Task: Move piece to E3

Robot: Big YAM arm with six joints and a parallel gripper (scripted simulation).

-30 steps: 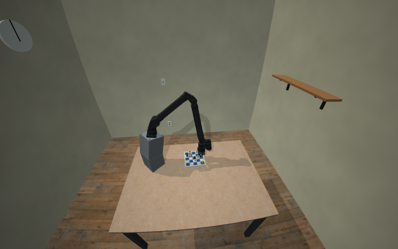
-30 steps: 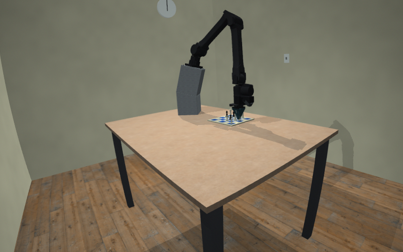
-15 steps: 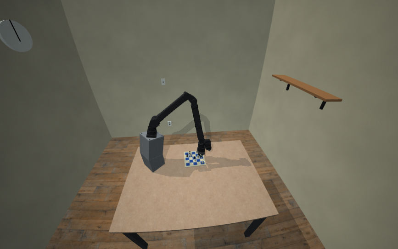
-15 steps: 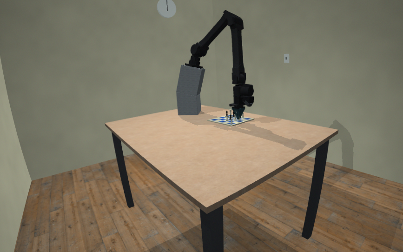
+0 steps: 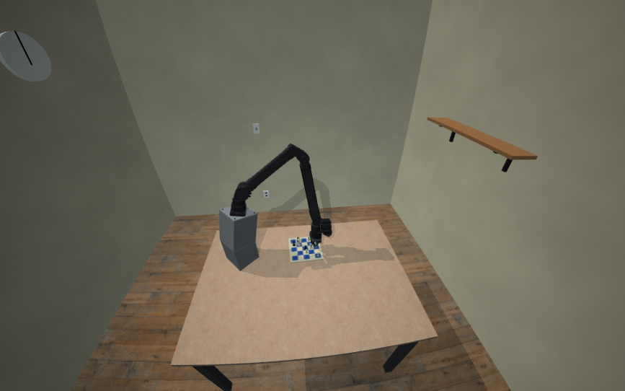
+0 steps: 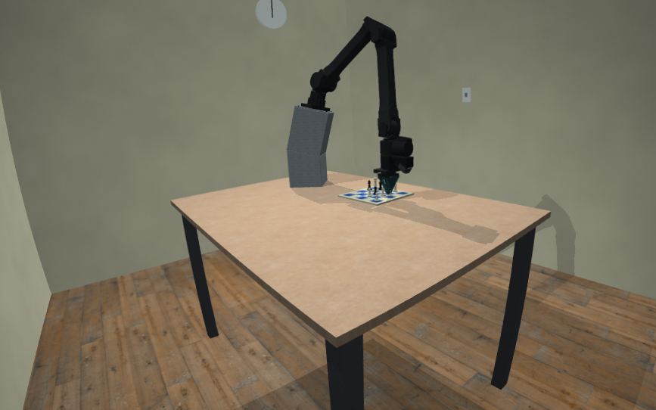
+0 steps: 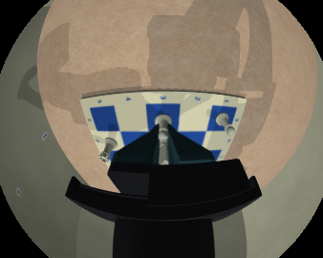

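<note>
Now: hand 70 mm past the chessboard and 20 mm above it.
</note>
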